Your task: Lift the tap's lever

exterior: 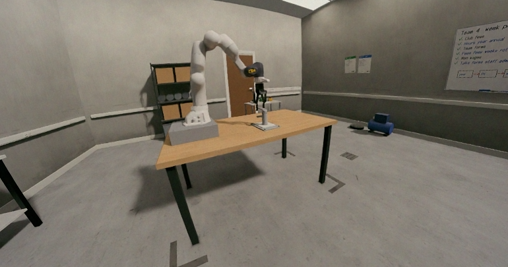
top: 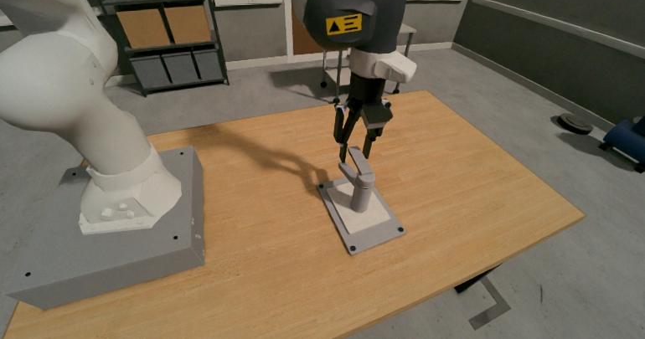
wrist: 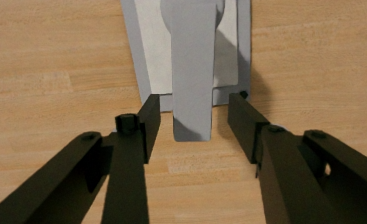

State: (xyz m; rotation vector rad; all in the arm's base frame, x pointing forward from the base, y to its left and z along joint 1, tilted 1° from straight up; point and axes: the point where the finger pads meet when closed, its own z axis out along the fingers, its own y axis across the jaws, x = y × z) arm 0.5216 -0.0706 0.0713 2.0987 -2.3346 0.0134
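Right now my hand is 3 cm to the left of the lever and 1 cm above it. From my hand the other things lie so: tap (5 cm to the right, 5 cm below).
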